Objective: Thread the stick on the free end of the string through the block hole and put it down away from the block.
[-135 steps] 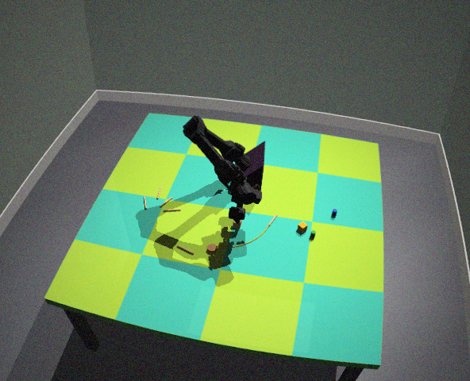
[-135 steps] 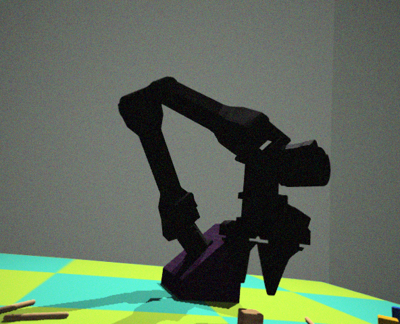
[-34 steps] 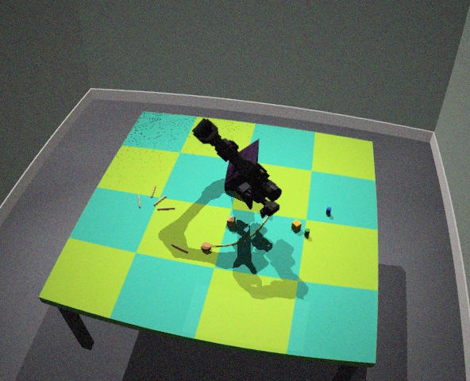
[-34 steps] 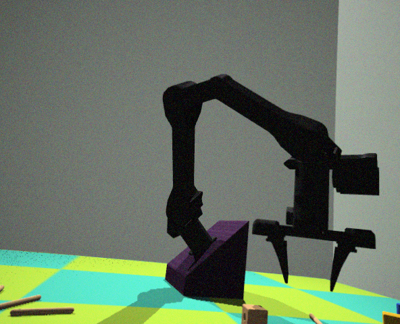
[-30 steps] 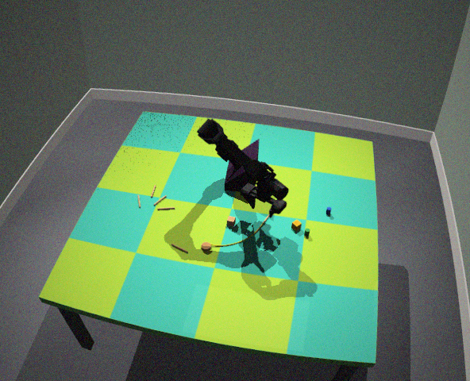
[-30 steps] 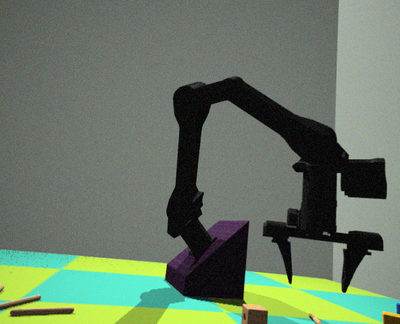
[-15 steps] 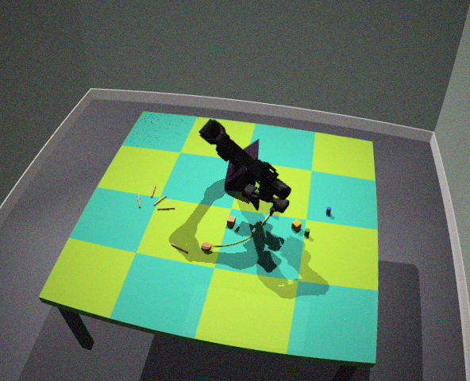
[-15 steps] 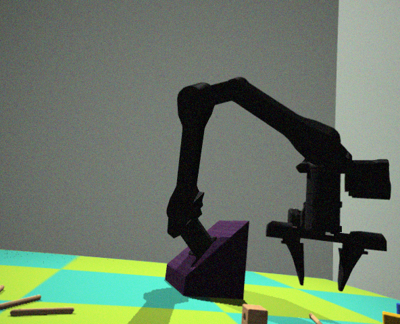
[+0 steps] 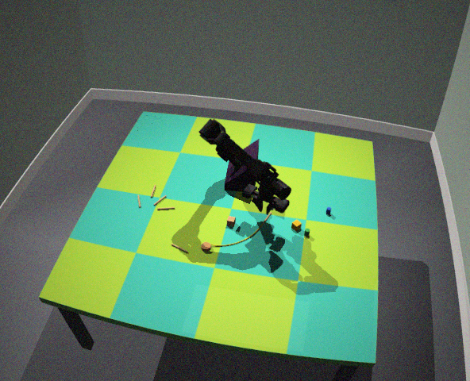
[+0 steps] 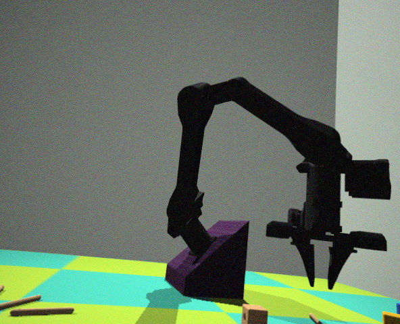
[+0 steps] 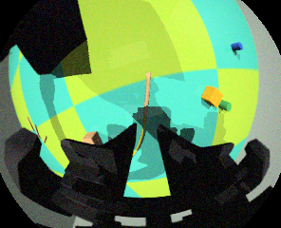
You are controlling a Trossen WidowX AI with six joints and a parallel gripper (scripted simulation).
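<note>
The thin wooden stick lies 10 mm behind my gripper tip, 10 mm to the left of it and 60 mm below it. The rest, counted from my gripper tip: green piece: 50 mm ahead, 180 mm to the left, 50 mm below; then orange cube: 20 mm ahead, 140 mm to the left, 50 mm below; then wooden block: 20 mm ahead, 130 mm to the right, 50 mm below.
</note>
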